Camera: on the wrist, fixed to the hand. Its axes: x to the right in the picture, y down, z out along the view.
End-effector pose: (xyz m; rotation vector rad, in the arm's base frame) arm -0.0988 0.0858 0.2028 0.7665 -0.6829 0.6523
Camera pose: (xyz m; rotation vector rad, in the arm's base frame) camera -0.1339 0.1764 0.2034 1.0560 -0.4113 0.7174
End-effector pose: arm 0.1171 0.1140 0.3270 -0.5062 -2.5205 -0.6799
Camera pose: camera 0.1699 0.1435 0.4031 -0.1961 -2.4824 -0.3027
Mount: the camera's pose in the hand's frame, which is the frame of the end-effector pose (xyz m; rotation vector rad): 0.0038 0.0761 -0.0603 0.3375 0.1301 -0.1118
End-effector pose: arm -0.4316 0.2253 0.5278 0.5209 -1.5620 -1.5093
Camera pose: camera -0.3645 0.2006 0.5936 0.8935 -1.7160 -1.2680
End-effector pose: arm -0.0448 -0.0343 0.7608 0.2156 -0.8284 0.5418
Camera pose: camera -0.0449 0.0546 0.7217 0.5277 -0.5912 0.5821
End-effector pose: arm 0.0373 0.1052 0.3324 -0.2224 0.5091 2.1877
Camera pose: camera -0.0260 0.0399 0.2982 -0.2049 0.9061 1.9515
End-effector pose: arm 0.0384 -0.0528 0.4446 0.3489 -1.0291 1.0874
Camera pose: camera 0.0047 0.0261 0.3990 0.5921 -0.7013 1.1667
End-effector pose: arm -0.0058 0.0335 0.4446 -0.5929 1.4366 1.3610
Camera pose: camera -0.0937 -0.0033 0.4635 -0.5376 1.6680 0.9783
